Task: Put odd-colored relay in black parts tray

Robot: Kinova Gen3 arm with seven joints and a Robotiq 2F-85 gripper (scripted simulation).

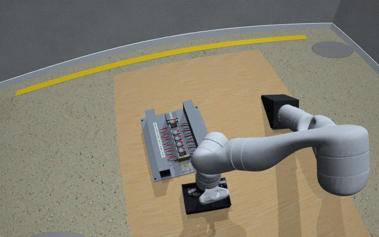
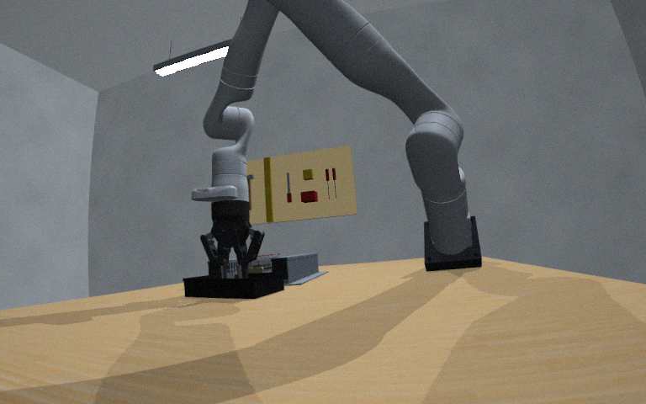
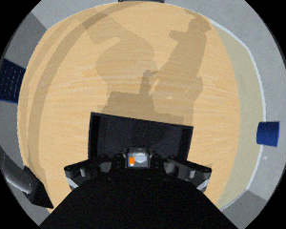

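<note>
Right now the black parts tray is 2 cm below my hand.
</note>
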